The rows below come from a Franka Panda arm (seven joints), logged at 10 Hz.
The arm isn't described. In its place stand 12 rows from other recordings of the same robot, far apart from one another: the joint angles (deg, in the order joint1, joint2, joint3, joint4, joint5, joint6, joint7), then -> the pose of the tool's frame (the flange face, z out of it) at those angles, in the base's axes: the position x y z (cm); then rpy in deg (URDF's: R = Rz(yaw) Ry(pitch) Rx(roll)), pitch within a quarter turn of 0, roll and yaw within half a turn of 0.
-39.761, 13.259, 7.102, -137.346, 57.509, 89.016, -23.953 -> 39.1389 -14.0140 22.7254 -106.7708 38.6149 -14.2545
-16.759, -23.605, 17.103, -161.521, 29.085, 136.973, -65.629 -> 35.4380 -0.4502 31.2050 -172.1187 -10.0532 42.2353
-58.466, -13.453, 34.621, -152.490, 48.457, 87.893, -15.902 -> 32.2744 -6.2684 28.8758 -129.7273 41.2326 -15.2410
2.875, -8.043, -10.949, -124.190, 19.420, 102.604, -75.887 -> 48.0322 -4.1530 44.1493 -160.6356 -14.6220 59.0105
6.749, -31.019, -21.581, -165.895, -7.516, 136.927, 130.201 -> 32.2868 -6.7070 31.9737 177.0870 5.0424 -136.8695
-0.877, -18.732, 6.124, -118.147, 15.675, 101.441, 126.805 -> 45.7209 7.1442 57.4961 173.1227 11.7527 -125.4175
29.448, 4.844, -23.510, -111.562, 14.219, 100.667, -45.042 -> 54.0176 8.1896 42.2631 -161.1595 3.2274 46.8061
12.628, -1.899, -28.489, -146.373, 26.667, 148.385, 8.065 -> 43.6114 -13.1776 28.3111 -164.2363 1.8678 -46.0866
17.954, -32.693, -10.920, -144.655, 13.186, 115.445, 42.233 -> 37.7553 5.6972 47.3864 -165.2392 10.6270 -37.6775
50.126, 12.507, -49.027, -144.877, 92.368, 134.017, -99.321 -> 43.6843 0.8387 20.5107 -147.7298 -32.1511 12.7333
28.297, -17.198, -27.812, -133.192, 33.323, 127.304, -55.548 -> 48.0765 1.1920 46.7516 -158.6636 -30.5329 31.8665
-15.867, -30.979, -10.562, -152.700, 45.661, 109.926, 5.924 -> 33.9310 -11.0151 41.1794 -136.7049 22.8062 -42.5838
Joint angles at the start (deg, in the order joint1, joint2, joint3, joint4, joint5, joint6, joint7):
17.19, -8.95, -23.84, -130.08, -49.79, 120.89, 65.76
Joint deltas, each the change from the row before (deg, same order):
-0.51, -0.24, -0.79, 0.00, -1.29, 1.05, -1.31
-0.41, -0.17, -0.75, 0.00, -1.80, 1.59, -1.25
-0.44, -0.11, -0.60, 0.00, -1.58, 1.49, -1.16
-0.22, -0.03, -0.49, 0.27, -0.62, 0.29, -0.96
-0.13, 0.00, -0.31, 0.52, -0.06, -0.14, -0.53
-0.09, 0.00, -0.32, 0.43, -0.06, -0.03, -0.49
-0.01, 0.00, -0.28, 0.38, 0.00, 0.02, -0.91
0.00, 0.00, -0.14, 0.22, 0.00, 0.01, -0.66
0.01, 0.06, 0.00, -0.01, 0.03, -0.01, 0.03
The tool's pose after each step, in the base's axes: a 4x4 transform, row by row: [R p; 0 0 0 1], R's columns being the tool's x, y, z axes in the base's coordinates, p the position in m. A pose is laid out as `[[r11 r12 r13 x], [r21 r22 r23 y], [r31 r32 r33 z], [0 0 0 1]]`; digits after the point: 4 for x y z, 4 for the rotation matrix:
[[0.6924 -0.7163 0.0868 0.4928], [-0.5206 -0.5793 -0.6273 -0.1078], [0.4996 0.3891 -0.7739 0.4308], [0 0 0 1]]
[[0.7051 -0.7005 0.1104 0.4933], [-0.4905 -0.5942 -0.6375 -0.1164], [0.5121 0.3953 -0.7625 0.4339], [0 0 0 1]]
[[0.7167 -0.6849 0.1315 0.4937], [-0.4623 -0.6077 -0.6458 -0.1240], [0.5222 0.4020 -0.7521 0.4364], [0 0 0 1]]
[[0.7227 -0.6779 0.1344 0.4936], [-0.4511 -0.6100 -0.6514 -0.1303], [0.5236 0.4102 -0.7467 0.4391], [0 0 0 1]]
[[0.7212 -0.6798 0.1333 0.4943], [-0.4509 -0.6068 -0.6545 -0.1351], [0.5258 0.4119 -0.7442 0.4430], [0 0 0 1]]
[[0.7202 -0.6808 0.1334 0.4948], [-0.4503 -0.6050 -0.6567 -0.1394], [0.5278 0.4129 -0.7423 0.4463], [0 0 0 1]]
[[0.7252 -0.6753 0.1347 0.4955], [-0.4442 -0.6083 -0.6577 -0.1424], [0.5261 0.4171 -0.7411 0.4493], [0 0 0 1]]
[[0.7298 -0.6700 0.1358 0.4959], [-0.4389 -0.6115 -0.6583 -0.1439], [0.5242 0.4209 -0.7404 0.4510], [0 0 0 1]]
[[0.7300 -0.6700 0.1348 0.4960], [-0.4394 -0.6112 -0.6583 -0.1438], [0.5234 0.4213 -0.7406 0.4505], [0 0 0 1]]

